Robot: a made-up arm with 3 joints. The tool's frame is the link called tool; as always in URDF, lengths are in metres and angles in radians. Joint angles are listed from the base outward. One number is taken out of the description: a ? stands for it. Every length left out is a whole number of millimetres.
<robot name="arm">
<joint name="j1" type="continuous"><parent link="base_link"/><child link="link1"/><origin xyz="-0.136 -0.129 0.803" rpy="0.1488 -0.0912 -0.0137"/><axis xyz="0 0 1"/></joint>
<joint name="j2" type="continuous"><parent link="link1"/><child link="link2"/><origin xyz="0.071 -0.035 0" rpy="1.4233 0.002 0.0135"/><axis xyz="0 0 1"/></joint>
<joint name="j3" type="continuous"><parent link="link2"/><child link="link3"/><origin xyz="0.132 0.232 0" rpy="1.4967 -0.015 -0.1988"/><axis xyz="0 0 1"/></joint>
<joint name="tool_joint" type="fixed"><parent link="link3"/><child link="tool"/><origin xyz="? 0.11 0" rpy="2.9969 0.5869 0.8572"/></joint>
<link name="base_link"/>
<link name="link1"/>
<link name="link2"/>
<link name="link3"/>
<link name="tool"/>
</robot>
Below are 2 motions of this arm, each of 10 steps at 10 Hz.
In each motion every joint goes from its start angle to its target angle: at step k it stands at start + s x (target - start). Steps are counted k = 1, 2, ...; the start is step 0. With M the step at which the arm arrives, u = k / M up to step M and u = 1 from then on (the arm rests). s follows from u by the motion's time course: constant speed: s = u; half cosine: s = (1 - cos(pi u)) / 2; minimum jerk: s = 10 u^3 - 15 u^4 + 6 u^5.
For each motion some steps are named. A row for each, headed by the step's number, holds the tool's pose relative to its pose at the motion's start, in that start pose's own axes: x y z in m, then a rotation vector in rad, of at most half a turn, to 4 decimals.
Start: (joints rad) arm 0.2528 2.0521 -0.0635
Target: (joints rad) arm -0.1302 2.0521 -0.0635
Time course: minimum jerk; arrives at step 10
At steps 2, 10:
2: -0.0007 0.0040 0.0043 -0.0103 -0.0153 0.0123
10: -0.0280 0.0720 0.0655 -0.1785 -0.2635 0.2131

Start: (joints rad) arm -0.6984 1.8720 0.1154
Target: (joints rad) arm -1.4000 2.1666 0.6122
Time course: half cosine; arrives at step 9
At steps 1, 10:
1: -0.0007 -0.0022 0.0059 -0.0126 -0.0194 -0.0104
10: -0.0967 -0.0476 0.1839 -0.2112 -0.6590 -0.3431

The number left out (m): 0.117
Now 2 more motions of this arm.
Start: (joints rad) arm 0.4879 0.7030 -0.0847
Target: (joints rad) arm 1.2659 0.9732 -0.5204
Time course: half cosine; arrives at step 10
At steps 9, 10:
9: -0.0518 0.0298 0.1166 1.0594 -0.1704 0.4666
10: -0.0530 0.0282 0.1191 1.0863 -0.1758 0.4754

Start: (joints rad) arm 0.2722 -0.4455 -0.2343
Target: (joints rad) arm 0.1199 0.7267 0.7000
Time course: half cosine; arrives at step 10
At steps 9, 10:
9: -0.2977 -0.3335 0.0595 0.2835 -0.3085 -1.5085
10: -0.3089 -0.3360 0.0556 0.2997 -0.3075 -1.5451

